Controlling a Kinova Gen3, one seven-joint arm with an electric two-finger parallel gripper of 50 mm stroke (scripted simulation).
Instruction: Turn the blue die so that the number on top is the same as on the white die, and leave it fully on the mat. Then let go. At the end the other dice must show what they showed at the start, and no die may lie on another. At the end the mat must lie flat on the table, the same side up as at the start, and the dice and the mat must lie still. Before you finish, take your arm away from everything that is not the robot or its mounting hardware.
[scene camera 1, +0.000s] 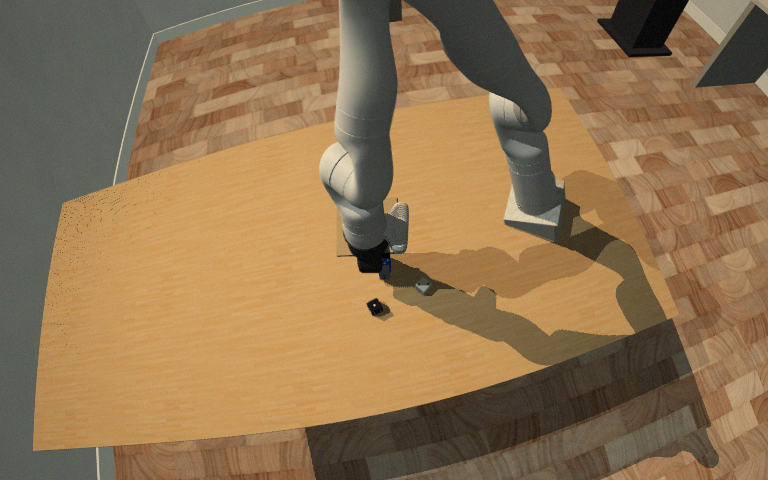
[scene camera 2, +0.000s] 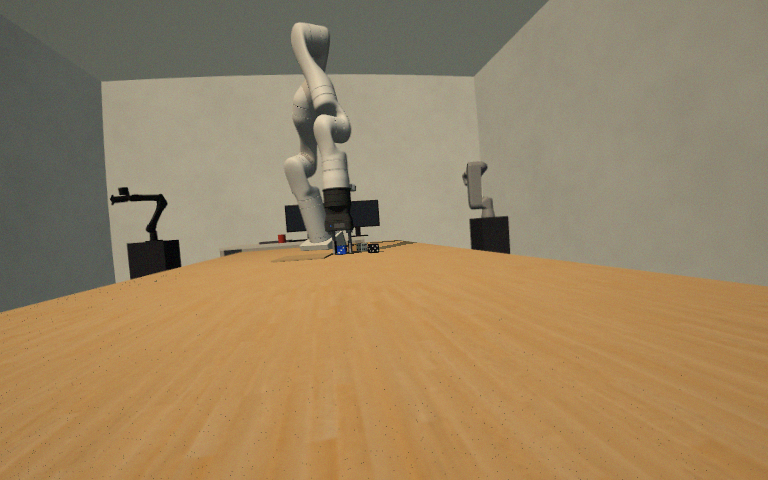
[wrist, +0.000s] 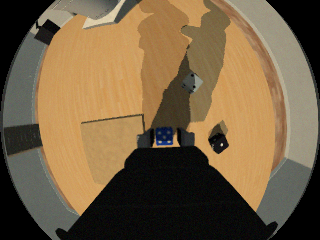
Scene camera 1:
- my gripper: 385, 267
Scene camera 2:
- my gripper: 342, 253
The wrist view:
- my gripper: 165, 134
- tan mat: 107, 144
